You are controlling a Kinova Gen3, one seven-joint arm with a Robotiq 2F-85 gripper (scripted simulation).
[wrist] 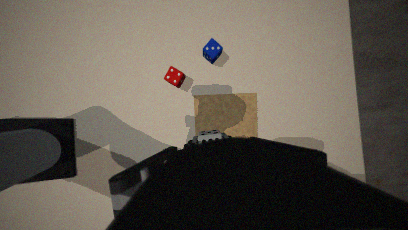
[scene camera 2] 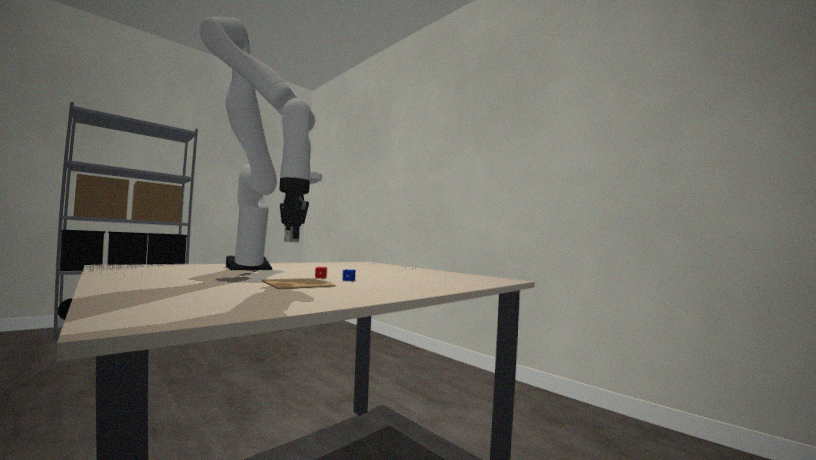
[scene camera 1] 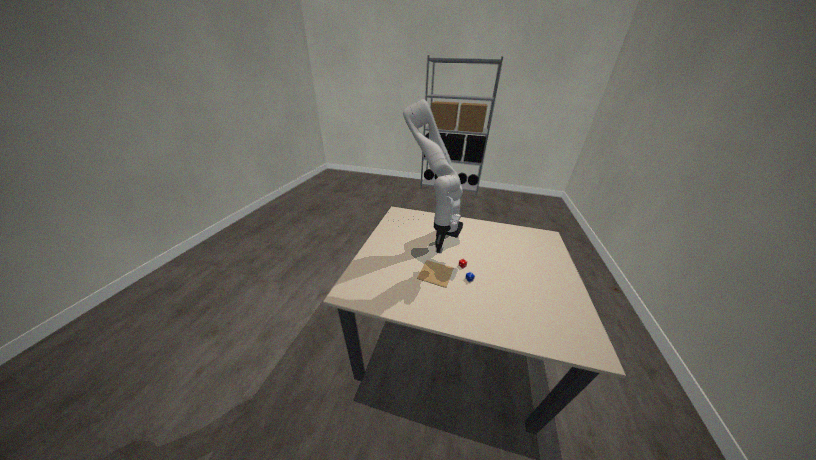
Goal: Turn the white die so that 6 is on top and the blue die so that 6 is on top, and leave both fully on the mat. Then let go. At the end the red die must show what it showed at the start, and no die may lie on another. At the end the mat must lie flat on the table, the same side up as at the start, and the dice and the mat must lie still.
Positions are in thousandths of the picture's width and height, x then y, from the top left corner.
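Observation:
I can see my gripper (scene camera 2: 357,525), and it appears in the wrist view (wrist: 513,615) too. There is also a mat (wrist: 577,502).

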